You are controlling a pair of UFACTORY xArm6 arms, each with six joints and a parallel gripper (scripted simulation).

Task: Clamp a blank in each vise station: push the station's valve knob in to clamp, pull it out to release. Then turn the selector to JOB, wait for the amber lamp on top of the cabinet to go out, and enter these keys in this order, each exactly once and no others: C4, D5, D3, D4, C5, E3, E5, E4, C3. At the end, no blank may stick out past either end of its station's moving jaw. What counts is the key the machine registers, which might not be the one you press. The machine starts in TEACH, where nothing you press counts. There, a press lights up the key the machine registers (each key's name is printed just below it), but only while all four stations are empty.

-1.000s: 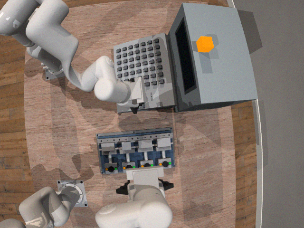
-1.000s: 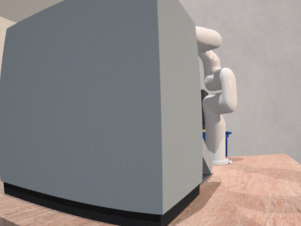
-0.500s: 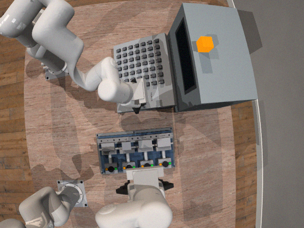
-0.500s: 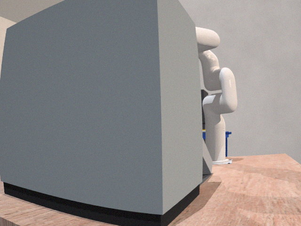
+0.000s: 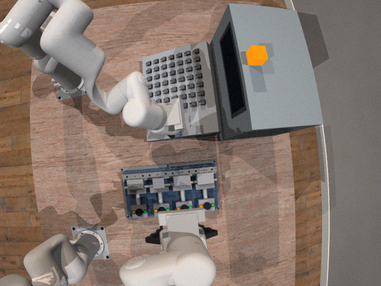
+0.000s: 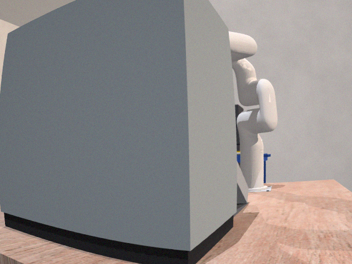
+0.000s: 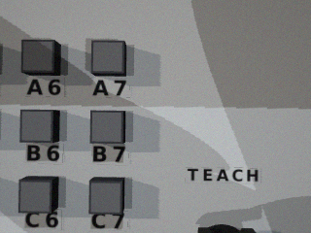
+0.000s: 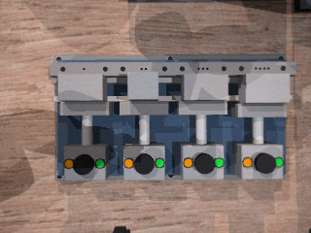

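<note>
Right now the selector knob is 1 cm ahead of my left hand and 1 cm below it. The rest, counted from my left hand: key C5: 4 cm ahead, 13 cm to the left; key panel: 3 cm ahead, 11 cm to the left, 6 cm below; key D5: 1 cm ahead, 13 cm to the left, 2 cm below.
</note>
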